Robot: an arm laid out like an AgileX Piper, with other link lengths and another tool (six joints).
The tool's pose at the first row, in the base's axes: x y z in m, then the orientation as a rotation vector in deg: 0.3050, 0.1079, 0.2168, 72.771, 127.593, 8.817
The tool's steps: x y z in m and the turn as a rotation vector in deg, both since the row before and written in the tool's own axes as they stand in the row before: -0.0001, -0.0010, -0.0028, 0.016, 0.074, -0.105; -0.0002, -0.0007, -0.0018, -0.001, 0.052, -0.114; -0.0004, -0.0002, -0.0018, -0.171, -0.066, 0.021; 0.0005, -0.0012, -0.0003, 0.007, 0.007, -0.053; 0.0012, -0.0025, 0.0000, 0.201, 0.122, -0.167; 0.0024, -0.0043, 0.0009, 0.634, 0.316, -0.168; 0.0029, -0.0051, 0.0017, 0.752, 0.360, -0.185; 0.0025, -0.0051, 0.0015, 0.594, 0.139, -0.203; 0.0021, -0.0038, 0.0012, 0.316, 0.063, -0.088; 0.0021, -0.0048, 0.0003, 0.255, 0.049, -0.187; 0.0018, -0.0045, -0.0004, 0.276, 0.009, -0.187; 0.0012, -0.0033, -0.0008, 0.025, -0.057, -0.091; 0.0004, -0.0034, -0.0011, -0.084, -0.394, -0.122
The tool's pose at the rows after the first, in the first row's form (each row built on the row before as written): 0.3028, 0.1078, 0.2188, 72.675, 127.724, 8.809; 0.3014, 0.1076, 0.2201, 72.555, 127.836, 8.801; 0.3005, 0.1075, 0.2217, 72.476, 127.709, 8.953; 0.2992, 0.1073, 0.2213, 72.421, 127.749, 8.930; 0.2968, 0.1069, 0.2199, 72.361, 128.021, 8.727; 0.2931, 0.1063, 0.2166, 72.564, 128.606, 8.175; 0.2889, 0.1056, 0.2122, 72.816, 129.277, 7.512; 0.2847, 0.1046, 0.2082, 72.919, 129.717, 6.868; 0.2815, 0.1040, 0.2051, 72.994, 129.929, 6.524; 0.2771, 0.1030, 0.2024, 72.920, 130.169, 6.203; 0.2727, 0.1020, 0.2006, 72.848, 130.381, 5.832; 0.2693, 0.1013, 0.1998, 72.743, 130.397, 5.734; 0.2660, 0.0999, 0.1995, 72.472, 130.111, 5.527
